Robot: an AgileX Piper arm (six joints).
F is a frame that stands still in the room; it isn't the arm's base.
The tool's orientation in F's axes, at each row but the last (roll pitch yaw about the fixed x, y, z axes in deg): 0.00 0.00 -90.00; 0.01 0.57 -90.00; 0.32 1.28 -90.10; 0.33 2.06 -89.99; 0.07 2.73 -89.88; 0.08 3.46 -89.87; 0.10 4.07 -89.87; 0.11 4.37 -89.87
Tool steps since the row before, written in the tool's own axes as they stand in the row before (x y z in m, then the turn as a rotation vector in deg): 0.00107 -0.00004 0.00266 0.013 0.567 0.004; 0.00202 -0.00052 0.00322 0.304 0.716 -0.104; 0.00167 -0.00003 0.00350 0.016 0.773 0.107; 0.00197 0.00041 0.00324 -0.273 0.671 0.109; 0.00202 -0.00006 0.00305 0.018 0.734 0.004; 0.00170 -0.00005 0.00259 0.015 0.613 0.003; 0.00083 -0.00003 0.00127 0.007 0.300 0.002; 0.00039 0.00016 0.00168 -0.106 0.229 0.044
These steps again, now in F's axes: -0.00004 -0.00107 0.00266 0.567 -0.013 0.004; -0.00052 -0.00205 0.00320 0.716 -0.303 -0.107; -0.00005 -0.00175 0.00346 0.772 -0.020 0.111; 0.00039 -0.00209 0.00317 0.670 0.269 0.123; -0.00006 -0.00216 0.00295 0.734 -0.017 0.004; -0.00005 -0.00185 0.00248 0.613 -0.014 0.003; -0.00003 -0.00092 0.00121 0.300 -0.006 0.002; 0.00016 -0.00052 0.00165 0.229 0.103 0.052
